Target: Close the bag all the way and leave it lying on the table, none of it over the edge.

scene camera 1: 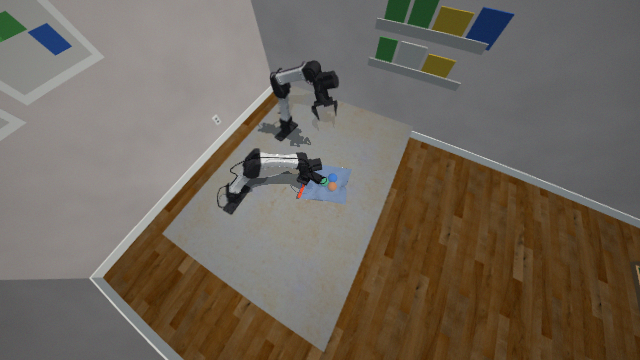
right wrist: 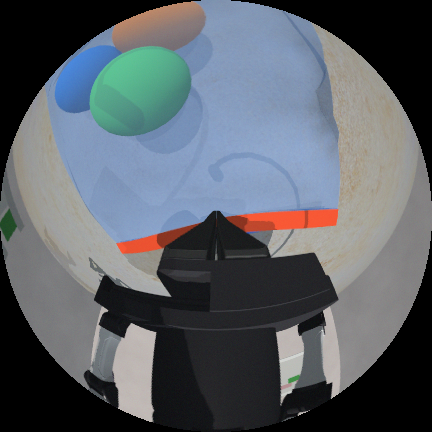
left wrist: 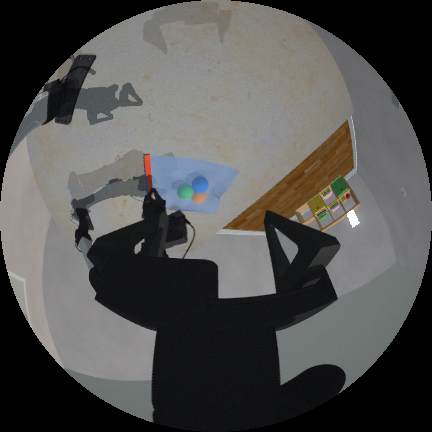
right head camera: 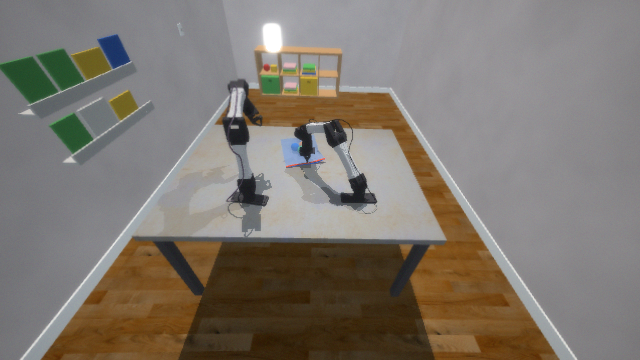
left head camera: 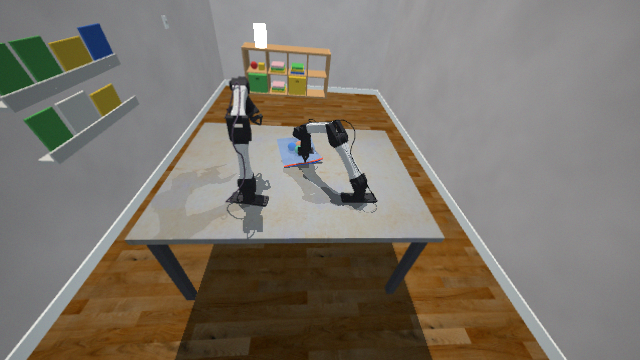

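The blue bag [left head camera: 286, 154] [right head camera: 289, 155] [scene camera 1: 342, 195] [left wrist: 167, 175] [right wrist: 260, 110] lies flat on the table. Its mouth edge carries a red strip [scene camera 1: 301, 192] [left wrist: 147, 165] [right wrist: 305, 218]. A green ball [left wrist: 185, 191] [right wrist: 140, 91], a blue ball [left wrist: 200, 184] [right wrist: 82, 80] and an orange ball [left wrist: 199, 197] [right wrist: 160, 26] show at the bag, close together. My right gripper [left head camera: 306, 160] [right head camera: 307, 160] [right wrist: 215, 216] points down, shut on the bag's red-edged mouth near its middle; its fingers hide that stretch. My left gripper [scene camera 1: 327, 116] [left wrist: 215, 215] is open and empty, raised away from the bag.
The table [left head camera: 350, 225] [right head camera: 350, 225] [scene camera 1: 275, 260] reaches past the bag on all sides; its far edge lies behind the bag in the head views. Both arm bases stand on the table's near part. A cube shelf [left head camera: 287, 49] [right head camera: 300, 50] stands beyond, on the floor.
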